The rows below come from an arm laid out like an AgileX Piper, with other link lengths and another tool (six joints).
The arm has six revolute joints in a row. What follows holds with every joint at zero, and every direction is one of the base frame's.
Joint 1 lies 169.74 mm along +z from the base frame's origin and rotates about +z.
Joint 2 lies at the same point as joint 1 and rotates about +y.
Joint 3 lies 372.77 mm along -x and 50.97 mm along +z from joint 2 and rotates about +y.
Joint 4 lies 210.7 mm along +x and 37.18 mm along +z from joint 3 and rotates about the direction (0.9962, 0, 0.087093).
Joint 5 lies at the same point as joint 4 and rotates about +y.
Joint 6 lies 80.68 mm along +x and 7.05 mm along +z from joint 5 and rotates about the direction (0.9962, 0, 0.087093).
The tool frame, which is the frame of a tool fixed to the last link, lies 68.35 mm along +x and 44 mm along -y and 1.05 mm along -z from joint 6; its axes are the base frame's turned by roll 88.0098, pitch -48.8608 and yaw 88.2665 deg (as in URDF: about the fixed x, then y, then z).
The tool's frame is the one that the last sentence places.
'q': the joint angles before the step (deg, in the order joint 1, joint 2, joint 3, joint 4, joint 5, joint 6). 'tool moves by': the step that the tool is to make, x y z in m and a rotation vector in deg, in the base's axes. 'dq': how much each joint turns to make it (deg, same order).
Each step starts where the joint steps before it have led.
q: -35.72, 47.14, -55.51, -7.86, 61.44, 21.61
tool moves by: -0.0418, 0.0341, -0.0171, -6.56, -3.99, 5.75
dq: -0.02, -12.91, 5.74, 2.33, -0.65, -7.27
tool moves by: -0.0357, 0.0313, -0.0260, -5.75, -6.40, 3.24
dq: 0.03, -13.05, 4.90, 2.34, -0.66, -3.75
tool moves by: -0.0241, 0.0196, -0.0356, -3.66, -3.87, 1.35
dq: 0.00, -10.59, 5.23, 0.97, 0.01, -1.75
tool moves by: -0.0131, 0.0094, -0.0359, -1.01, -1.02, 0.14
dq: 0.01, -7.29, 4.83, 0.05, 1.03, -0.32
